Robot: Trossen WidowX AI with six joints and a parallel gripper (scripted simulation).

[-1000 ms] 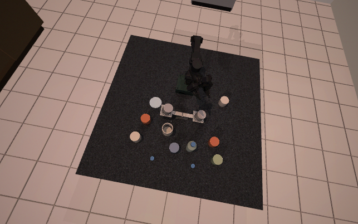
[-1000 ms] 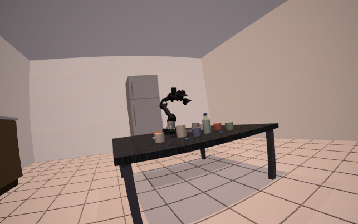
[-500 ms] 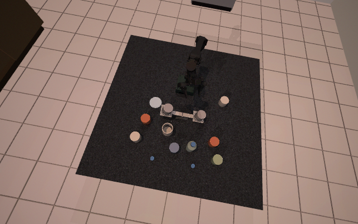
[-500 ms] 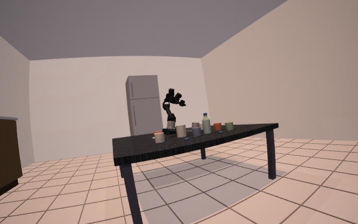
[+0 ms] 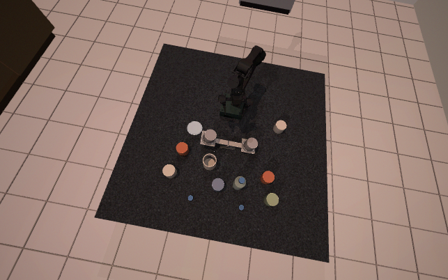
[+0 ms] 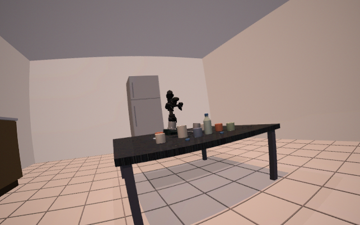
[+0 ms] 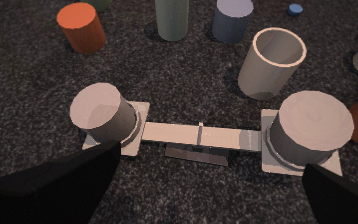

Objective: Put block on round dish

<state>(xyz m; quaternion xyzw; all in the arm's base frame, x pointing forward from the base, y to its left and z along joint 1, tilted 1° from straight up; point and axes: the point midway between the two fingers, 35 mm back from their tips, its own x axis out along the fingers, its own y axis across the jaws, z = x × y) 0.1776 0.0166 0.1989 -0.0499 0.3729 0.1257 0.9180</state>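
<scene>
Now: the grey cup 18 cm below my gripper tip, 17 cm to the left of it and 5 cm ahead of it. The rest, counted from my gripper tip: balance (21 cm below, 9 cm ahead, 2 cm to the left); pale green block (19 cm below, 15 cm to the left, 6 cm ahead); mug (25 cm ahead, 19 cm below, 5 cm to the right).
</scene>
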